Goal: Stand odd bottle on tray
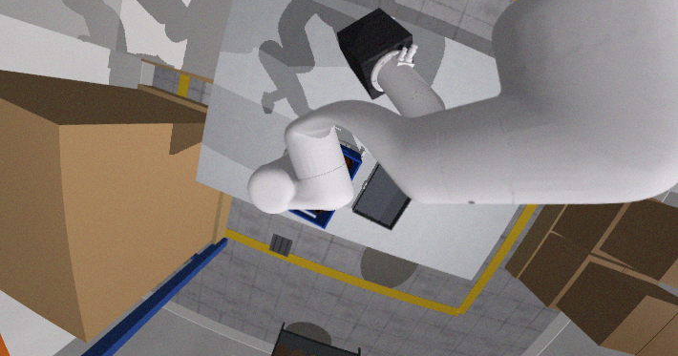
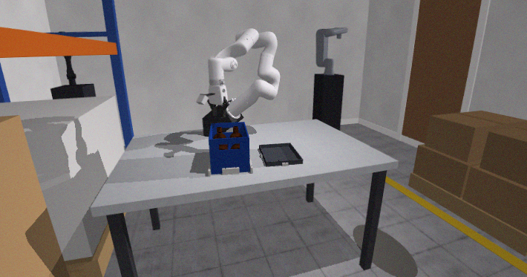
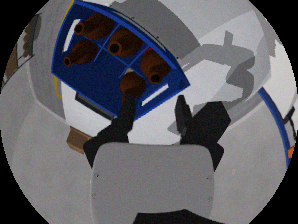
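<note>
The glass bottle is 15 cm below my hand. From my hand the other things lie so: blue crate (10 cm ahead, 4 cm to the left, 16 cm below); dark tray (9 cm ahead, 31 cm to the left, 23 cm below).
</note>
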